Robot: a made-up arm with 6 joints. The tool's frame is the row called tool. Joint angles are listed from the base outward.
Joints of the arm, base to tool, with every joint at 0 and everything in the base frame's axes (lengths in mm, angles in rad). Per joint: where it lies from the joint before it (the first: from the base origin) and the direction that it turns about. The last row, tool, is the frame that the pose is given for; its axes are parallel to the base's.
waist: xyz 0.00 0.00 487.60 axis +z
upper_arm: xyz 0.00 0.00 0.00 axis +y
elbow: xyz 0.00 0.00 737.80 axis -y
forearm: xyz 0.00 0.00 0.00 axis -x
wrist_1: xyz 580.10 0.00 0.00 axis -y
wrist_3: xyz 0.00 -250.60 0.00 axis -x
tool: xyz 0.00 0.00 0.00
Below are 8 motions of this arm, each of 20 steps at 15 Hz.
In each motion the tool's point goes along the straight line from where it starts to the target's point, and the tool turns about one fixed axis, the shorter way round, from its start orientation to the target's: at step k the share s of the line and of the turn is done. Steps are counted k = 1, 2, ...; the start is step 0. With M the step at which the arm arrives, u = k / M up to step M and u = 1 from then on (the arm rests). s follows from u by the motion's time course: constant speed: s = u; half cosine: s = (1 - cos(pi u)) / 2; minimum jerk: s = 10 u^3 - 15 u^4 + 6 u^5.
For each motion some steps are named. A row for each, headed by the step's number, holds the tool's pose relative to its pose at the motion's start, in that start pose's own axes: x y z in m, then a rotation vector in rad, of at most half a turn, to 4 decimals.
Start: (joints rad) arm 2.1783 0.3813 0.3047 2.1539 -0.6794 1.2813
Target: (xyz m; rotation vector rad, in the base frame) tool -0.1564 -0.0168 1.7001 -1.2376 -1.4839 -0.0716
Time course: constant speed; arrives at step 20
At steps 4, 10, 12, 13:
4: -0.1065 0.1090 -0.0850 0.2026 0.1295 0.0115
10: -0.2664 0.2726 -0.2126 0.5065 0.3238 0.0288
12: -0.3196 0.3271 -0.2551 0.6079 0.3886 0.0346
13: -0.3463 0.3543 -0.2764 0.6585 0.4210 0.0375

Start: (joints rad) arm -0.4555 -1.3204 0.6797 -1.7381 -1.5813 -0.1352
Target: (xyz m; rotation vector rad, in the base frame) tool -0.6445 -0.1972 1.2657 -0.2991 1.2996 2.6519
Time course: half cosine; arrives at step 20
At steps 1, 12, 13, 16, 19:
1: -0.0032 -0.0008 -0.0007 0.0034 0.0041 0.0104
12: -0.3454 -0.0878 -0.0786 0.3614 0.4376 1.1038
13: -0.3837 -0.0975 -0.0873 0.4015 0.4860 1.2261
16: -0.4774 -0.1213 -0.1087 0.4995 0.6047 1.5255
19: -0.5245 -0.1333 -0.1194 0.5488 0.6644 1.6761

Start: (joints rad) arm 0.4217 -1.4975 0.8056 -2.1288 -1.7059 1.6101
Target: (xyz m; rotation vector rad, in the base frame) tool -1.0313 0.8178 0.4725 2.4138 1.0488 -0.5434
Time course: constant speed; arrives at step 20
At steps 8, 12, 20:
8: 0.4210 0.2390 -0.1549 -0.0707 0.1267 0.5283
12: 0.6315 0.3584 -0.2324 -0.1060 0.1901 0.7925
20: 1.0525 0.5974 -0.3874 -0.1767 0.3168 1.3208

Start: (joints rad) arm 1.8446 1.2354 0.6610 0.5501 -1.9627 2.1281
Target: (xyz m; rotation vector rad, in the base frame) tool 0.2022 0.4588 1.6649 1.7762 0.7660 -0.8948
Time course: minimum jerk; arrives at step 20
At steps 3, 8, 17, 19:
3: 0.0049 0.0361 0.0117 -0.0028 0.0146 -0.0166
8: 0.0582 0.4301 0.1397 -0.0338 0.1738 -0.1977
17: 0.1784 1.3189 0.4282 -0.1036 0.5330 -0.6061
19: 0.1831 1.3534 0.4394 -0.1063 0.5469 -0.6219

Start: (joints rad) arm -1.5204 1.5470 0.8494 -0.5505 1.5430 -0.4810
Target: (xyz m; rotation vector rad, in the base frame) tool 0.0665 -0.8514 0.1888 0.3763 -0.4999 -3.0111
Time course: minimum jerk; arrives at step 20
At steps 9, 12, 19, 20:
9: -0.0665 0.1193 0.0678 -0.3190 0.0775 -0.4823
12: -0.1115 0.2002 0.1138 -0.5351 0.1300 -0.8091
19: -0.1631 0.2929 0.1665 -0.7831 0.1902 -1.1840
20: -0.1633 0.2932 0.1667 -0.7840 0.1904 -1.1853

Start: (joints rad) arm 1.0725 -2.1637 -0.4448 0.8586 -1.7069 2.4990
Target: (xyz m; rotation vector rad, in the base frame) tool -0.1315 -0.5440 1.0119 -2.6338 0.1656 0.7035
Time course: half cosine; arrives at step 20
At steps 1, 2, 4, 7, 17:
1: 0.0012 -0.0029 -0.0006 -0.0016 -0.0017 0.0028
2: 0.0048 -0.0115 -0.0026 -0.0063 -0.0068 0.0112
4: 0.0189 -0.0450 -0.0100 -0.0247 -0.0264 0.0438
7: 0.0540 -0.1285 -0.0286 -0.0706 -0.0754 0.1252
17: 0.1871 -0.4451 -0.0990 -0.2446 -0.2613 0.4336

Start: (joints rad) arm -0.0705 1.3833 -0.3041 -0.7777 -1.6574 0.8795
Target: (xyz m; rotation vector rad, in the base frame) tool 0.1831 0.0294 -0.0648 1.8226 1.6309 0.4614
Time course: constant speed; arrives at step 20
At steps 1, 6, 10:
1: 0.0171 -0.0090 0.0047 0.0025 -0.0416 0.0214
6: 0.1025 -0.0540 0.0282 0.0151 -0.2498 0.1287
10: 0.1709 -0.0901 0.0471 0.0252 -0.4164 0.2145

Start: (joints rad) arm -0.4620 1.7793 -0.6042 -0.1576 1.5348 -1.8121
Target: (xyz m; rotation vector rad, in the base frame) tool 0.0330 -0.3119 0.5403 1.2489 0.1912 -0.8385
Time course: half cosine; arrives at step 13
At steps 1, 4, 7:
1: -0.0072 0.0046 0.0003 -0.0083 0.0007 0.0038
4: -0.1064 0.0682 0.0041 -0.1237 0.0101 0.0562
7: -0.2760 0.1769 0.0105 -0.3208 0.0262 0.1459

